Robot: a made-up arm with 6 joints. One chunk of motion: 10 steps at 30 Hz.
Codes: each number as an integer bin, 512 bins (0 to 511) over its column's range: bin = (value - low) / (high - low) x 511, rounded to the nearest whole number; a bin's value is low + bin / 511 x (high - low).
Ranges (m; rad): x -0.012..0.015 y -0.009..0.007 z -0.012..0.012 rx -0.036..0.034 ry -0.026..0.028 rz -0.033..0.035
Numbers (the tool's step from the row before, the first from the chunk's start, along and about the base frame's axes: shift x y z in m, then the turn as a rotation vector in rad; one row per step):
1: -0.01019 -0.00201 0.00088 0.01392 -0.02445 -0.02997
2: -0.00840 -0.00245 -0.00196 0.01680 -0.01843 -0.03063
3: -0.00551 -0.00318 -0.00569 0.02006 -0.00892 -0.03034
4: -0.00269 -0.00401 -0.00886 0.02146 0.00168 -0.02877
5: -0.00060 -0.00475 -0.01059 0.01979 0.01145 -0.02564
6: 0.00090 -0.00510 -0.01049 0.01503 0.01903 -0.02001
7: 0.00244 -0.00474 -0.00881 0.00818 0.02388 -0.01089
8: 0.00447 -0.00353 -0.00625 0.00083 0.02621 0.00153
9: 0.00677 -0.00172 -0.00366 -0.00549 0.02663 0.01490
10: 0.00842 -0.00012 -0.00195 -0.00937 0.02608 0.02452
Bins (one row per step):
1: 34 223 274 364 15 23
2: 68 209 214 385 72 18
3: 123 186 134 409 162 20
4: 176 159 67 419 262 32
5: 216 136 30 407 354 55
6: 244 125 32 373 426 98
7: 273 136 68 323 472 166
8: 312 175 122 269 494 259
9: 355 233 178 223 498 360
10: 386 284 214 194 493 432

